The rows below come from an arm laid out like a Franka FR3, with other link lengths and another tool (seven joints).
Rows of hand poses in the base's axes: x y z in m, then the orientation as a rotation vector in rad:
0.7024, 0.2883, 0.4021, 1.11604, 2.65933, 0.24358
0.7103, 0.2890, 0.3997, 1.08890, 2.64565, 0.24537
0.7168, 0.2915, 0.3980, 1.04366, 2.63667, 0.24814
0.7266, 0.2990, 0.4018, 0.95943, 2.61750, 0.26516
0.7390, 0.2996, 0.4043, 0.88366, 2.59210, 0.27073
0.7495, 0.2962, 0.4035, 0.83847, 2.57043, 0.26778
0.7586, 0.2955, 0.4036, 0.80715, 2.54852, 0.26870
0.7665, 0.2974, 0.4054, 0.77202, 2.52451, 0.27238
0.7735, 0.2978, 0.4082, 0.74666, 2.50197, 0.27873
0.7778, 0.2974, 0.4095, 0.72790, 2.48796, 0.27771
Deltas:
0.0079, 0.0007, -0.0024, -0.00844, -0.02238, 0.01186
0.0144, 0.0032, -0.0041, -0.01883, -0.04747, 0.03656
0.0242, 0.0107, -0.0003, -0.03036, -0.09748, 0.08396
0.0366, 0.0113, 0.0022, -0.04888, -0.14659, 0.12441
0.0471, 0.0079, 0.0014, -0.06580, -0.17993, 0.14656
0.0562, 0.0072, 0.0015, -0.07727, -0.20954, 0.16039
0.0641, 0.0091, 0.0033, -0.08805, -0.24261, 0.17663
0.0711, 0.0095, 0.0061, -0.09453, -0.27176, 0.18734
0.0754, 0.0091, 0.0074, -0.10263, -0.28979, 0.19565

